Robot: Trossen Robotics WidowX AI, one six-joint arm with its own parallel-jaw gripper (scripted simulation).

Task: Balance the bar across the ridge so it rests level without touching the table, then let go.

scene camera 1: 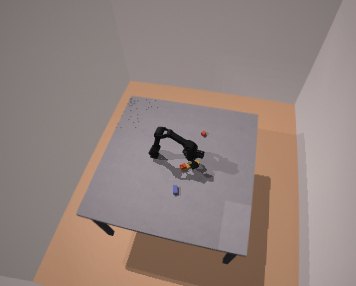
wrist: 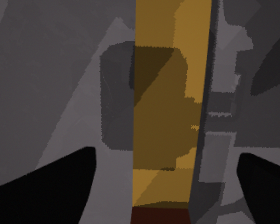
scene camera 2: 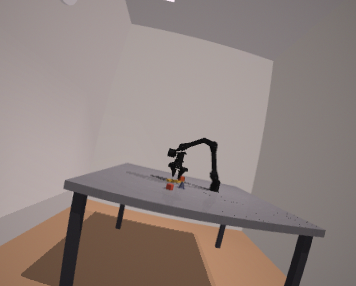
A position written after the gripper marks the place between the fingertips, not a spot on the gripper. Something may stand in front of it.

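Wrist view: the gripper (wrist: 167,160), open and holding nothing; also a yellow bar (wrist: 170,52).
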